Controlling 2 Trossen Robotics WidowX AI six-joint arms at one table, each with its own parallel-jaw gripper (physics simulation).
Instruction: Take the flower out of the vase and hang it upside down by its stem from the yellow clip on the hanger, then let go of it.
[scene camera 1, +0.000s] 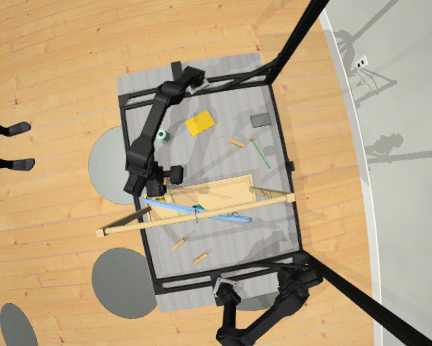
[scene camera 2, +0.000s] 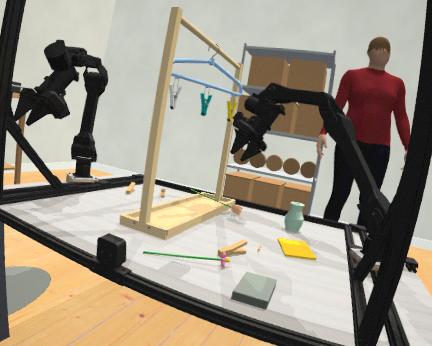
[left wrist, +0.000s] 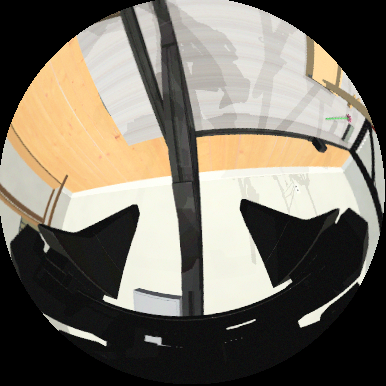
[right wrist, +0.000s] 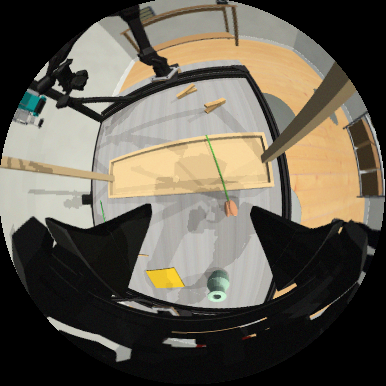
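Pixels of known places: left gripper, between the fingertips: (scene camera 1: 305, 269) (scene camera 2: 20, 122) (left wrist: 189, 207) (right wrist: 77, 97); right gripper, between the fingertips: (scene camera 1: 167, 184) (scene camera 2: 236, 157) (right wrist: 203, 210); left arm's base, origin of its link: (scene camera 1: 225, 289) (scene camera 2: 82, 176) (right wrist: 164, 72); right arm's base, origin of its link: (scene camera 1: 195, 80).
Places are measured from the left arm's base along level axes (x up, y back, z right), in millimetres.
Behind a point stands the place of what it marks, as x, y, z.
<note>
The flower, an orange bloom on a green stem (scene camera 1: 165, 181) @(-2, -421, -405) (scene camera 2: 237, 209) @(-12, -434, -401) (right wrist: 230, 208) @(-1, -422, -408), lies across the wooden stand's tray base, with the bloom past its edge. The green vase (scene camera 1: 162, 135) @(-3, -620, -480) (scene camera 2: 294, 218) @(14, -631, -450) (right wrist: 218, 282) @(26, -596, -466) stands upright apart from it; no flower shows in it. The yellow clip (scene camera 2: 231, 110) @(313, -384, -344) hangs from the blue hanger (scene camera 1: 167, 204) @(428, -387, -311) (scene camera 2: 211, 62) @(441, -394, -222), with no flower in it. My right gripper (scene camera 1: 169, 184) @(163, -421, -366) (scene camera 2: 239, 154) @(163, -421, -366) (right wrist: 203, 210) @(163, -421, -366) is open and empty, above the bloom's side of the stand and lower than the yellow clip. My left gripper (scene camera 2: 22, 120) @(186, -238, 261) (left wrist: 189, 207) @(186, -238, 261) is open and empty, raised away from the stand.
The wooden stand (scene camera 2: 162, 115) @(251, -504, -20) rises mid-table; teal (scene camera 2: 205, 103) @(314, -395, -224) and white (scene camera 2: 173, 95) @(314, -406, -102) clips also hang there. A pink flower (scene camera 2: 185, 256) @(-23, -671, -17) (left wrist: 337, 118) @(-22, -663, -9), wooden pegs (scene camera 1: 178, 243) @(-11, -159, -272) (right wrist: 215, 105) @(-23, -161, -275), a yellow sheet (scene camera 1: 200, 123) @(-27, -727, -329) (scene camera 2: 296, 248) @(-26, -734, -326) (right wrist: 165, 278) @(-27, -721, -337) and a grey block (scene camera 1: 260, 120) @(-18, -822, -59) (scene camera 2: 254, 289) @(-17, -836, -43) lie around it.
</note>
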